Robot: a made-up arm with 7 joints.
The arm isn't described. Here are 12 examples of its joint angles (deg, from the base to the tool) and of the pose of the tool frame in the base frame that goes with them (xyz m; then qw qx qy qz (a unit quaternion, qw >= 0)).
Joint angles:
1: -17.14 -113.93 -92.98 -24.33 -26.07 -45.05 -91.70
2: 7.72 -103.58 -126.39 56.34 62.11 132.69 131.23
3: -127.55 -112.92 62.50 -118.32 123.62 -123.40 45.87
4: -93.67 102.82 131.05 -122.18 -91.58 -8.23 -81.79
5: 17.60 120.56 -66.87 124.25 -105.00 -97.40 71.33
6: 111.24 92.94 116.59 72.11 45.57 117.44 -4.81
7: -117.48 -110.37 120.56 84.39 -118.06 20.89 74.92
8: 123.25 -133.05 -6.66 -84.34 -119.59 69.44 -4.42
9: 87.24 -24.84 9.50 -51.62 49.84 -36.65 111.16
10: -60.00 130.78 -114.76 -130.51 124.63 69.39 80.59
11: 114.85 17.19 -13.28 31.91 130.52 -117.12 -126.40
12: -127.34 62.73 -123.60 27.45 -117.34 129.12 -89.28
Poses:
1: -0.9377 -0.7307 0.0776 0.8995 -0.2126 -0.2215 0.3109
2: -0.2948 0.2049 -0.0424 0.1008 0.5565 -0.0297 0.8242
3: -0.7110 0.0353 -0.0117 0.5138 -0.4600 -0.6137 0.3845
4: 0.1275 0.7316 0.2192 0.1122 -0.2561 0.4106 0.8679
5: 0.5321 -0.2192 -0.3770 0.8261 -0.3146 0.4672 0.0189
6: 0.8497 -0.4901 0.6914 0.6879 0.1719 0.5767 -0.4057
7: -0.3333 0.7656 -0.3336 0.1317 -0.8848 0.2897 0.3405
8: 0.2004 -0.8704 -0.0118 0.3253 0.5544 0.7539 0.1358
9: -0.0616 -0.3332 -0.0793 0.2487 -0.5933 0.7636 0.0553
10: -0.3366 -0.3905 -0.3700 0.7286 0.5855 -0.2485 -0.2541
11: 0.0737 0.1877 0.2716 0.1149 -0.2486 -0.6753 -0.6848
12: -1.0423 0.0057 0.5408 0.6402 -0.2130 0.6386 0.3702
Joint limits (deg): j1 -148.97..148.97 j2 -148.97..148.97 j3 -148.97..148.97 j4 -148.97..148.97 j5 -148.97..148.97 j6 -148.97..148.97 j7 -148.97..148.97
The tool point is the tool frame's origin. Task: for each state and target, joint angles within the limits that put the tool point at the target. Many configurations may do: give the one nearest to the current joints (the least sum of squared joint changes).
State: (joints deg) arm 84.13 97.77 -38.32 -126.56 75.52 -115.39 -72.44
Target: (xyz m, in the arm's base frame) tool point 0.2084 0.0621 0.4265
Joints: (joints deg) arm 42.90 80.39 -70.27 -126.73 104.91 -114.81 -97.64
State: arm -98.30 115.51 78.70 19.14 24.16 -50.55 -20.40
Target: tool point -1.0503 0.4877 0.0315
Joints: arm -57.95 129.55 98.20 7.86 51.55 -46.62 -23.69
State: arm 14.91 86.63 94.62 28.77 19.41 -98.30 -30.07
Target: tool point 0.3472 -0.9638 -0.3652
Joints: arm 32.47 52.92 99.37 52.85 10.73 -100.78 -27.43
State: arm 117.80 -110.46 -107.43 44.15 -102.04 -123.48 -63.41
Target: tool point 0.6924 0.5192 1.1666
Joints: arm 147.20 -93.18 -133.43 49.33 -88.29 -121.08 -60.72
